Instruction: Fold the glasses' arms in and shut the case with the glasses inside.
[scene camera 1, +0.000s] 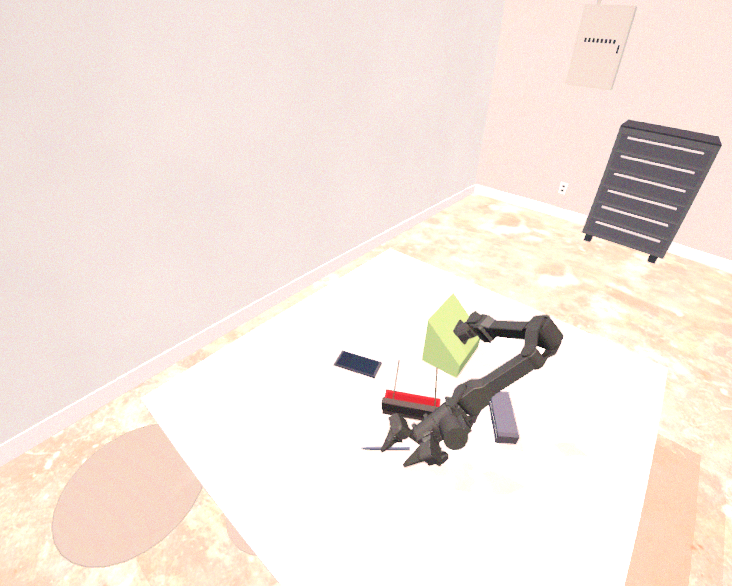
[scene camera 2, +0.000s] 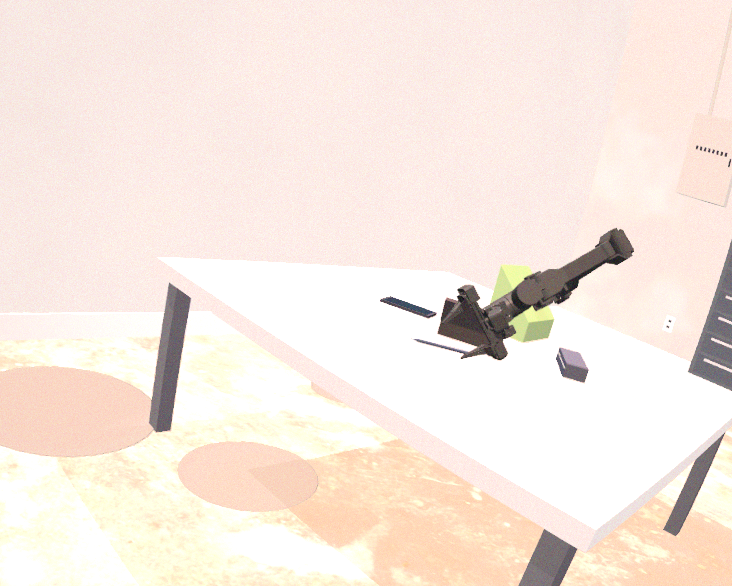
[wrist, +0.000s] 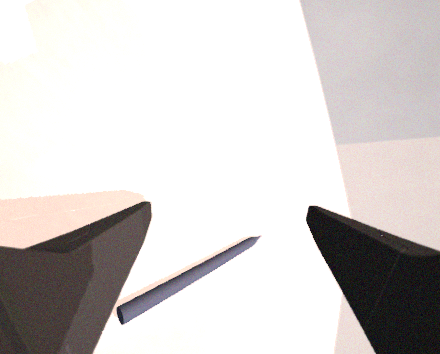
Labels:
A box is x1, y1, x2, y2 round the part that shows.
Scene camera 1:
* gripper: [380, 413, 448, 467]
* grey block: [489, 391, 519, 443], on the table

